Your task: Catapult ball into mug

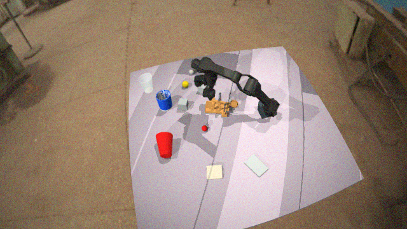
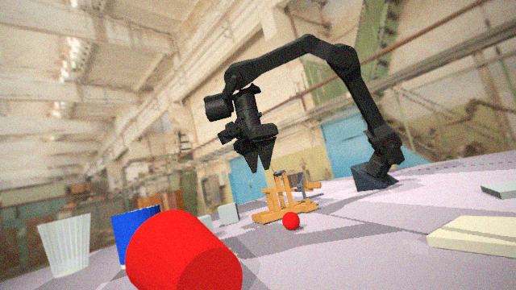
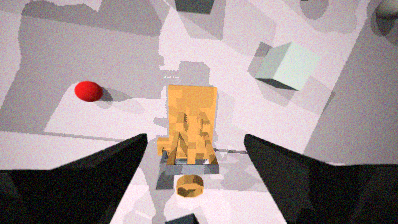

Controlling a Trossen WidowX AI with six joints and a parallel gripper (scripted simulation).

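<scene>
The red ball lies 130 mm to the left of my gripper tip, 100 mm below it and 90 mm ahead of it. From my gripper tip the other things lie so: yellow ball (240 mm to the right, 100 mm below, 90 mm ahead); wooden catapult (70 mm below, 60 mm behind, 50 mm to the left); blue mug (260 mm ahead, 120 mm to the right, 90 mm below).
</scene>
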